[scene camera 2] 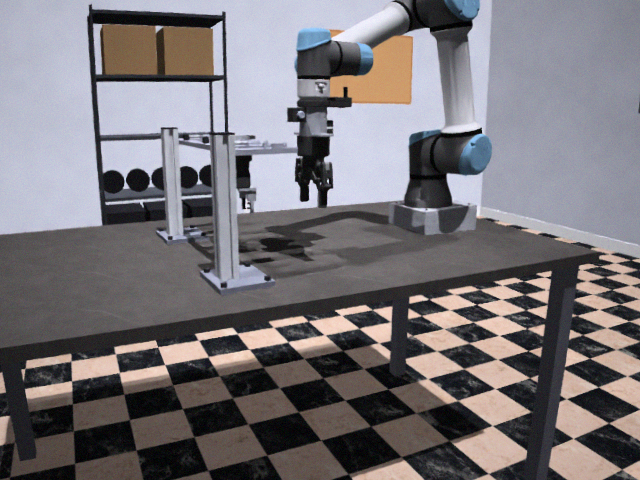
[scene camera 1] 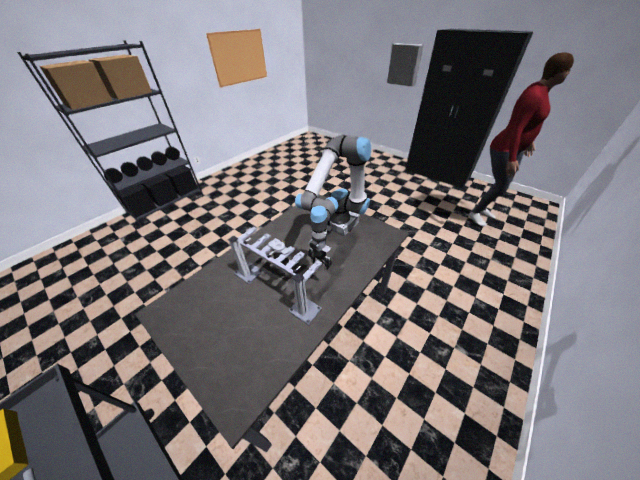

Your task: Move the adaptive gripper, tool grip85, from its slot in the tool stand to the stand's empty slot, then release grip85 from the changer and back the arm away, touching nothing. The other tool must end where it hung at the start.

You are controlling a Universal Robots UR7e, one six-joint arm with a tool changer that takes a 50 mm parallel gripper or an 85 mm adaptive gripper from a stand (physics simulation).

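Seen in the pictures: arm's base, origin of the base link: (scene camera 2: 427,204) (scene camera 1: 339,217).
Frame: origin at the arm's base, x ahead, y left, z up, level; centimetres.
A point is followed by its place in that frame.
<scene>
The tool stand (scene camera 1: 301,295) @(x 70.8, y 37.7, z 13.3 cm) (scene camera 2: 224,206) @(x 70.1, y 37.6, z 9.7 cm) has two light posts and a raised rail with forked slots. The adaptive gripper grip85 (scene camera 1: 325,263) @(x 47.7, y 31.5, z 12.8 cm) (scene camera 2: 313,200) @(x 47.9, y 31.3, z 8.5 cm) hangs from the changer on the arm's wrist, pointing down. It is out of the stand, on the robot-base side near the rail's right end in the scene camera 1 view. Its two black fingers stand apart, with no object seen between them. The other tool (scene camera 1: 276,245) @(x 62.4, y 8.9, z 21.7 cm) (scene camera 2: 244,173) @(x 61.1, y 14.2, z 13.5 cm) hangs in the middle of the rail; its lower part shows behind the near post in the scene camera 2 view. The slots on either side of it look empty.
The arm base (scene camera 1: 343,226) @(x 5.8, y 8.7, z 0.3 cm) (scene camera 2: 431,218) @(x 5.0, y 10.6, z -2.2 cm) is on the dark table (scene camera 1: 206,356) @(x 118.9, y 19.4, z -7.2 cm) (scene camera 2: 103,294) @(x 95.3, y 35.3, z -7.2 cm). A person in red (scene camera 1: 527,116) is near the black cabinet (scene camera 1: 465,108). A shelf unit (scene camera 2: 94,129) is against the wall. A dark cart with a yellow item (scene camera 1: 10,444) is at the lower left.
</scene>
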